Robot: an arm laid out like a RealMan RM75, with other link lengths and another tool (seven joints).
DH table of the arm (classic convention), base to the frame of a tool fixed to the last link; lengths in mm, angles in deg. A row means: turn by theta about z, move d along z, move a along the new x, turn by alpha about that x. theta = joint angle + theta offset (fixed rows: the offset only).
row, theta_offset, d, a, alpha
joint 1, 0, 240.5, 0, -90
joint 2, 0, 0, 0, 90
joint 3, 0, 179.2, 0, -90
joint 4, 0, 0, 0, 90
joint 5, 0, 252, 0, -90
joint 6, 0, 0, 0, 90
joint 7, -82.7, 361.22, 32.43, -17.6
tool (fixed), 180, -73.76, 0, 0
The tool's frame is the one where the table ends.
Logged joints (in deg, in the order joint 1, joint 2, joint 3, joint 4, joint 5, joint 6, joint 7), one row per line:
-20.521, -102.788, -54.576, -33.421, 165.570, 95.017, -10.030
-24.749, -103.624, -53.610, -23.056, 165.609, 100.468, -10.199
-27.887, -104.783, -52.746, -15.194, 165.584, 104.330, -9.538
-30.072, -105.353, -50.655, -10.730, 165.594, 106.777, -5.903
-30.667, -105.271, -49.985, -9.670, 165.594, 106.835, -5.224
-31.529, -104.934, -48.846, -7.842, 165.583, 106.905, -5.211
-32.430, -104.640, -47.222, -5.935, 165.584, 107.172, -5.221
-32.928, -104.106, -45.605, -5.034, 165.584, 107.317, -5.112
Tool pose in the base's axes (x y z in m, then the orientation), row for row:
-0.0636, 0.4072, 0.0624, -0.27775, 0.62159, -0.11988, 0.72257
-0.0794, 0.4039, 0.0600, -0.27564, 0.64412, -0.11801, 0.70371
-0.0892, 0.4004, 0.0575, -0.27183, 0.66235, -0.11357, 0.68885
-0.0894, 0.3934, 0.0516, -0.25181, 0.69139, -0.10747, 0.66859
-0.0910, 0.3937, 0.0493, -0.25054, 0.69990, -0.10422, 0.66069
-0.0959, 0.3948, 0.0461, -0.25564, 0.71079, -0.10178, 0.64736
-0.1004, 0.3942, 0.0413, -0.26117, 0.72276, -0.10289, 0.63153
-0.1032, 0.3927, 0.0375, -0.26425, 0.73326, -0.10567, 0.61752
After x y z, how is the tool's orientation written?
As a quaternion, x y z w.
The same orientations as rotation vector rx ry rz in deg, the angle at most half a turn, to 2 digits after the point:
-35.14, 78.65, -15.17
-35.13, 82.09, -15.04
-34.84, 84.90, -14.56
-32.54, 89.33, -13.89
-32.47, 90.72, -13.51
-33.31, 92.62, -13.26
-34.25, 94.78, -13.49
-34.85, 96.70, -13.94

